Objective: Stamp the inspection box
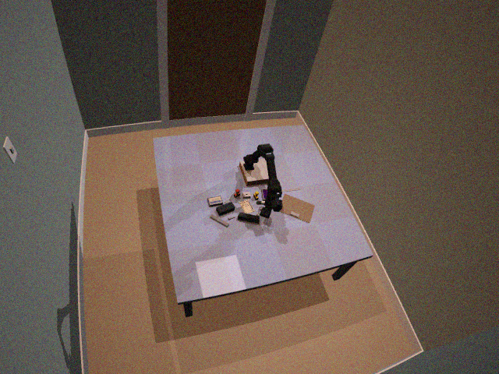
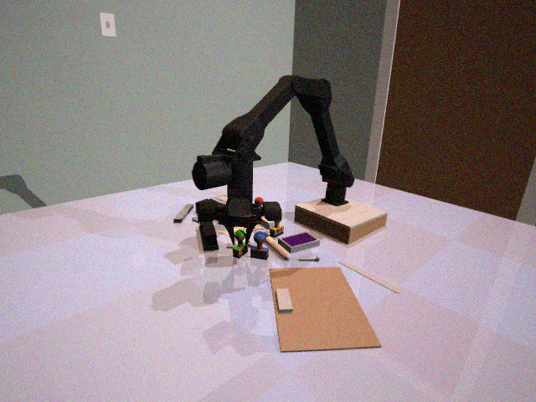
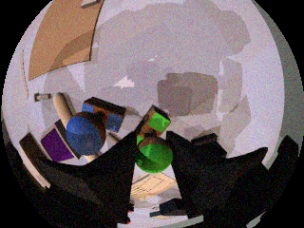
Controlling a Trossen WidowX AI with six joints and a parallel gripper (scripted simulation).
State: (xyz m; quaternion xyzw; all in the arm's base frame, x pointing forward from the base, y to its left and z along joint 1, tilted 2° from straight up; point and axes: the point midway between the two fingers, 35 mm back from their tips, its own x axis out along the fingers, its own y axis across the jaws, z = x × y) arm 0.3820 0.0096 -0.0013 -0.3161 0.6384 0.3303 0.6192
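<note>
My gripper tip is now 1 cm above the green-knobbed stamp. From my gripper tip the other things lie so: card: 8 cm behind, 10 cm to the right, 3 cm below; then black bar: 2 cm ahead, 12 cm to the right, 1 cm below; then blue-knobbed stamp: 3 cm behind, 4 cm to the left, 1 cm below.
</note>
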